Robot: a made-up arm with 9 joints.
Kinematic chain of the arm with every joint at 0, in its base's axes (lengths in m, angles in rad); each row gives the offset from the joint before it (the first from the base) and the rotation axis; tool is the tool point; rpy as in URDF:
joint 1: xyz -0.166 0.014 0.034 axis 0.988 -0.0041 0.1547
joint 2: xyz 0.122 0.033 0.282 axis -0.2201 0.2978 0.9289
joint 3: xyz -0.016 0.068 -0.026 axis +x
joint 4: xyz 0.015 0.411 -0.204 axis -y
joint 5: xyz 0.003 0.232 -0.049 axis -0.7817 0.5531 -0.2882
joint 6: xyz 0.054 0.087 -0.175 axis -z
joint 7: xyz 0.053 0.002 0 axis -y
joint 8: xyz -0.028 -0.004 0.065 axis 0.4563 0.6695 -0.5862
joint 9: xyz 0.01 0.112 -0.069 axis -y
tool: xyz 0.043 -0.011 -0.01 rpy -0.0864 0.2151 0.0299
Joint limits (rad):
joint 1: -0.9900..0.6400
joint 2: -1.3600..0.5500
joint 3: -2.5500..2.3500
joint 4: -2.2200..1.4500
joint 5: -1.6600..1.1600
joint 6: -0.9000..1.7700
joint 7: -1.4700..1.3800
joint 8: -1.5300..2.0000
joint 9: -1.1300..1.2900
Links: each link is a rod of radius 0.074 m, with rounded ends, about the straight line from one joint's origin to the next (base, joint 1, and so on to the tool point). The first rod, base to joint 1, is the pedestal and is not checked.
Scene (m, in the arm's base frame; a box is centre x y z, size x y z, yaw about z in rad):
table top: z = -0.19
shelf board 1: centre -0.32 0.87 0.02 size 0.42 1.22 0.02 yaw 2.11
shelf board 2: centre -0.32 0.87 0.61 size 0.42 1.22 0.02 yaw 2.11
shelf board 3: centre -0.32 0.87 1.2 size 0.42 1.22 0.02 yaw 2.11
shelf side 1: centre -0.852 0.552 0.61 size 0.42 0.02 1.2 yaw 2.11
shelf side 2: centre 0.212 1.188 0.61 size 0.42 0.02 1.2 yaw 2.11
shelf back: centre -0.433 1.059 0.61 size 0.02 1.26 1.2 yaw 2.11
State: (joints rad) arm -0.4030 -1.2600 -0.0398 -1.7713 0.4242 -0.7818 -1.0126 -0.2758 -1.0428
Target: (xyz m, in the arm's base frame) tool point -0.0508 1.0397 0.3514
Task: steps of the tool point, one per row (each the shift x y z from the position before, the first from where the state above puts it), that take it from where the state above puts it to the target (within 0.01 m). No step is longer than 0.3 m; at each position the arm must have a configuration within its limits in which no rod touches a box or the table.
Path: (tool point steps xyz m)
1: -0.1866 0.1291 0.0822
2: -0.2151 0.0539 0.1432
3: -0.1489 0.1153 -0.0354
4: -0.1345 0.0786 -0.0341

